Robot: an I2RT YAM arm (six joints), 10 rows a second.
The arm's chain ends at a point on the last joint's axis. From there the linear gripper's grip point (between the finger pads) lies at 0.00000 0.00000 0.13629 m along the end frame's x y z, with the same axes.
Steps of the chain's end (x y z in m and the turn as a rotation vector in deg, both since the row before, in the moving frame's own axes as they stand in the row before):
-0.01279 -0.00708 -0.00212 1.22 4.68 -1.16
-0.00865 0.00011 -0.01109 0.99 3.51 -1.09
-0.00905 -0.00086 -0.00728 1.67 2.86 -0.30
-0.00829 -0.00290 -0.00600 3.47 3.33 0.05
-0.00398 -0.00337 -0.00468 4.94 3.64 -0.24
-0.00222 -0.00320 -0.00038 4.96 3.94 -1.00
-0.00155 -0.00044 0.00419 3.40 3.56 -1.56
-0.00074 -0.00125 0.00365 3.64 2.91 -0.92
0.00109 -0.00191 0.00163 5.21 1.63 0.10
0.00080 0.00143 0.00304 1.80 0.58 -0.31
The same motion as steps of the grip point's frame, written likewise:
-0.00170 -0.01009 -0.00261 1.22 4.68 -1.16
-0.00033 -0.00232 -0.01137 0.99 3.51 -1.09
-0.00226 -0.00485 -0.00751 1.67 2.86 -0.30
-0.00037 -0.01114 -0.00648 3.47 3.33 0.05
0.00464 -0.01512 -0.00546 4.94 3.64 -0.24
0.00703 -0.01506 -0.00121 4.96 3.94 -1.00
0.00680 -0.00863 0.00369 3.40 3.56 -1.56
0.00610 -0.00995 0.00320 3.64 2.91 -0.92
0.00497 -0.01428 0.00101 5.21 1.63 0.10
0.00217 -0.00285 0.00297 1.80 0.58 -0.31

